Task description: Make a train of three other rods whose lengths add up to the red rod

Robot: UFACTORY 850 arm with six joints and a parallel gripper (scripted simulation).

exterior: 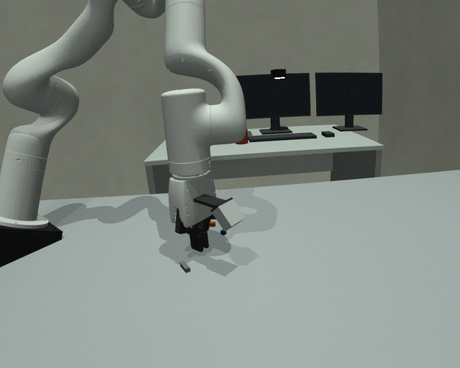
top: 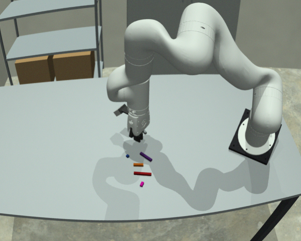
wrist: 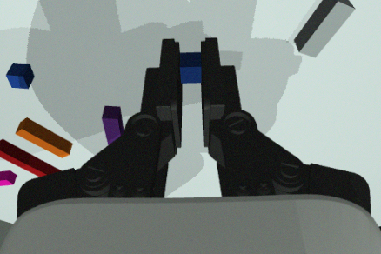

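My gripper is now 230 mm to the right of the magenta rod, 30 mm past it and 30 mm above it. From my hand the other things lie so: grey rod: 60 mm to the right, 30 mm below, 20 mm behind; then blue rod: 20 mm below; then purple rod: 90 mm to the left, 40 mm behind, 30 mm below.
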